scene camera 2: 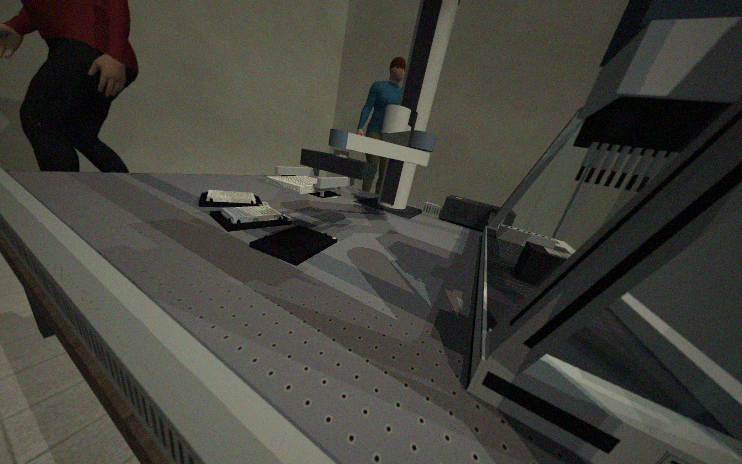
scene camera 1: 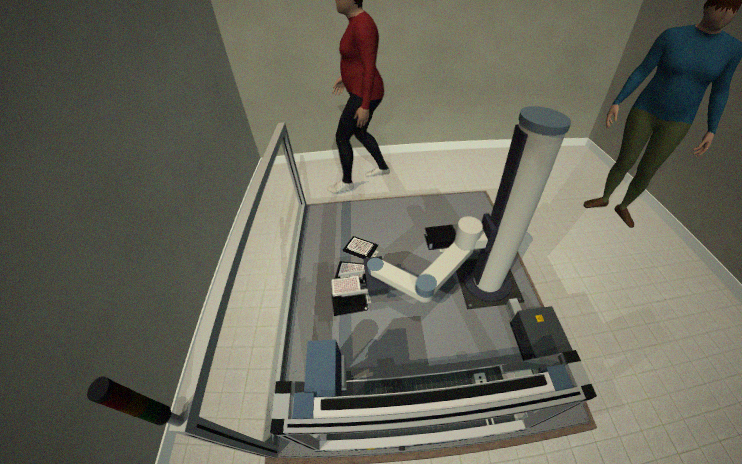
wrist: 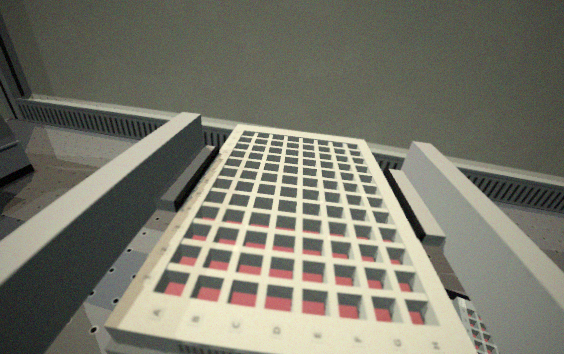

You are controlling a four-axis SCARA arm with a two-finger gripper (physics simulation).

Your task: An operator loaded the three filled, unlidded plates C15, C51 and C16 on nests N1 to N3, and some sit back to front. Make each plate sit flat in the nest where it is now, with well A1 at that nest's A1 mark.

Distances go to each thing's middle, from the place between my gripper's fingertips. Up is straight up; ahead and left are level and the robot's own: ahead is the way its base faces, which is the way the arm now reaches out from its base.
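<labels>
Dark box (scene camera 1: pixel 547 337): 100 mm below my hand, 350 mm to the left of it, 860 mm behind it.
</labels>
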